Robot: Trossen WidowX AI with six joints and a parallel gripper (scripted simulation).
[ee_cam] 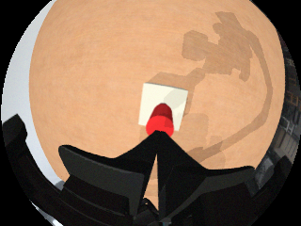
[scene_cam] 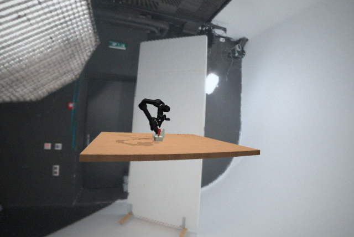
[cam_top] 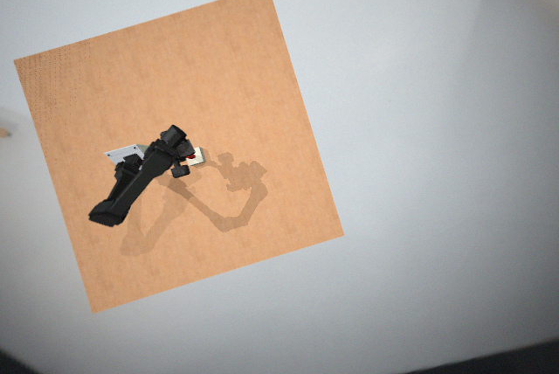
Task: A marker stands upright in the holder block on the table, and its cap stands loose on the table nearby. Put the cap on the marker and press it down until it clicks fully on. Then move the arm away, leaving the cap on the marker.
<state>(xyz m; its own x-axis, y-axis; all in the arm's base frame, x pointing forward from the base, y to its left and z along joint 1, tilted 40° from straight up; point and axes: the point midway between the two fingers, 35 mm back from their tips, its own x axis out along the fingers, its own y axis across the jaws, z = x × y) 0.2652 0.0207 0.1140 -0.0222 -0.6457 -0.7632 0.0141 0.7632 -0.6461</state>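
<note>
My gripper tip is now 40 mm above the red cap. From my gripper tip the other things lie so: holder block 110 mm below.
</note>
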